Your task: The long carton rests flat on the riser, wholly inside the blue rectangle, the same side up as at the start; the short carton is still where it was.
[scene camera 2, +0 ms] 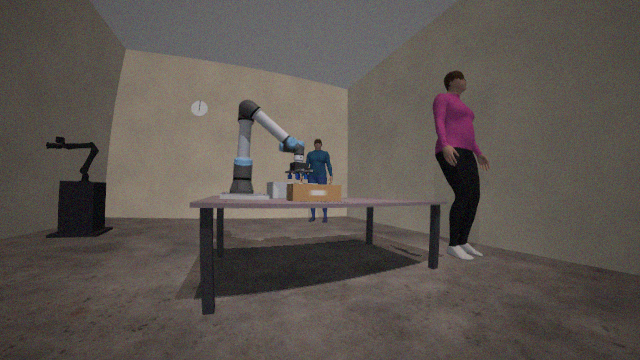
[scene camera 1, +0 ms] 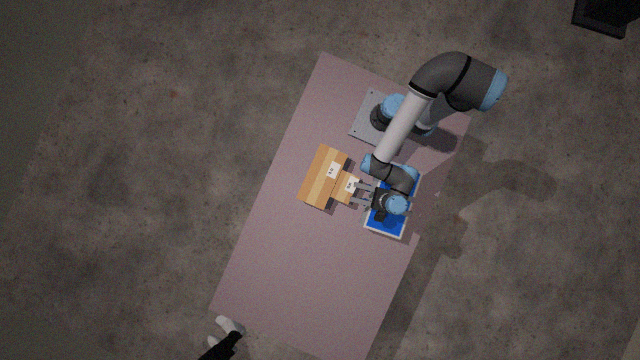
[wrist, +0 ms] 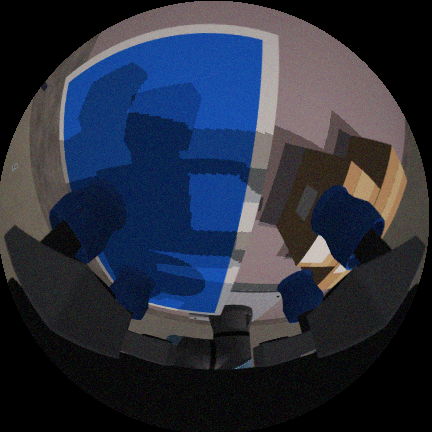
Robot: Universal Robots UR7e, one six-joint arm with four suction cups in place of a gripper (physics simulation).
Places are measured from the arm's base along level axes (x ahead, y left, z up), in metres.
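Where they show: end effector, tool point: [scene camera 2: 297, 178] [wrist: 218, 258]; arm's base, origin of the base link: [scene camera 2: 241, 193] [scene camera 1: 383, 117] [wrist: 230, 312].
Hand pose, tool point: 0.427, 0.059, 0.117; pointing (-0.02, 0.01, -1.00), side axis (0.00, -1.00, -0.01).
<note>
Things, the pixels of their top centre, and the offset from my tool point, as dx, dy, dz. Level surfaces: height alone.
- long carton, middle of its top: [wrist: 372, 236] [scene camera 1: 322, 176] [scene camera 2: 313, 184] -0.033, -0.301, -0.049
- short carton, middle of its top: [wrist: 345, 227] [scene camera 1: 345, 187] -0.010, -0.174, -0.049
- riser, middle of its top: [wrist: 137, 235] [scene camera 1: 393, 199] [scene camera 2: 292, 183] -0.011, +0.075, -0.030
- blue rectangle, middle of its top: [wrist: 137, 235] [scene camera 1: 393, 199] -0.011, +0.075, -0.030
- table, its level: dz -0.151
The long carton [scene camera 1: 315, 184] [scene camera 2: 314, 193] [wrist: 396, 181] lies flat on the table, left of the riser in the first scene view. The short carton [scene camera 1: 342, 194] [wrist: 325, 172] lies between it and the riser, close beside the long one; both show white labels on top. The riser [scene camera 1: 382, 232] [scene camera 2: 276, 190] [wrist: 270, 85] has a pale rim around the blue rectangle [scene camera 1: 385, 225] [wrist: 230, 85], which bears no carton. My gripper [scene camera 1: 382, 197] [scene camera 2: 298, 176] [wrist: 218, 257] hangs over the riser, suction off and holding no carton. Two of its arms reach out towards the short carton.
The arm's base plate [scene camera 1: 362, 130] [wrist: 260, 300] stands on the table [scene camera 1: 290, 250] [scene camera 2: 380, 202]. A person in pink [scene camera 2: 454, 120] stands right of the table, one in teal [scene camera 2: 318, 162] behind it. A second, black arm stands on a pedestal [scene camera 2: 82, 207].
</note>
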